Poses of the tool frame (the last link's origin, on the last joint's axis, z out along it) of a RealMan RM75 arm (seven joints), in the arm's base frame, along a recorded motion.
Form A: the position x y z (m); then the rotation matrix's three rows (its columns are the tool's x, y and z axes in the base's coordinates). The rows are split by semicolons.
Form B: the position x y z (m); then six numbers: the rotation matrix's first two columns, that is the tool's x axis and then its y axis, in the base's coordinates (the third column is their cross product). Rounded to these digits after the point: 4 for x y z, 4 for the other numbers.
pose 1, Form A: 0.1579 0.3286 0.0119; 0.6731 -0.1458 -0.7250; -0.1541 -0.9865 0.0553; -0.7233 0.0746 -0.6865
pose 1, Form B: 0.1579 0.3286 0.0119 0.6731 -0.1541 -0.7233 -0.1458 -0.9865 0.0746
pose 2, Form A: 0.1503 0.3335 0.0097; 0.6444 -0.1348 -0.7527; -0.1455 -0.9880 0.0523; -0.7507 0.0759 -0.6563
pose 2, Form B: 0.1503 0.3335 0.0097 0.6444 -0.1455 -0.7507 -0.1348 -0.9880 0.0759
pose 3, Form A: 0.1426 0.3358 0.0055; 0.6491 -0.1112 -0.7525; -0.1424 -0.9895 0.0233; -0.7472 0.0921 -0.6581
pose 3, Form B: 0.1426 0.3358 0.0055 0.6491 -0.1424 -0.7472 -0.1112 -0.9895 0.0921
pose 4, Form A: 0.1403 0.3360 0.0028; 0.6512 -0.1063 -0.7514; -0.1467 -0.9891 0.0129; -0.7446 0.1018 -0.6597
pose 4, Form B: 0.1403 0.3360 0.0028 0.6512 -0.1467 -0.7446 -0.1063 -0.9891 0.1018
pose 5, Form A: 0.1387 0.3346 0.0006; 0.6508 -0.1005 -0.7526; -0.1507 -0.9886 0.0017; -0.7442 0.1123 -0.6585
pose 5, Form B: 0.1387 0.3346 0.0006 0.6508 -0.1507 -0.7442 -0.1005 -0.9886 0.1123
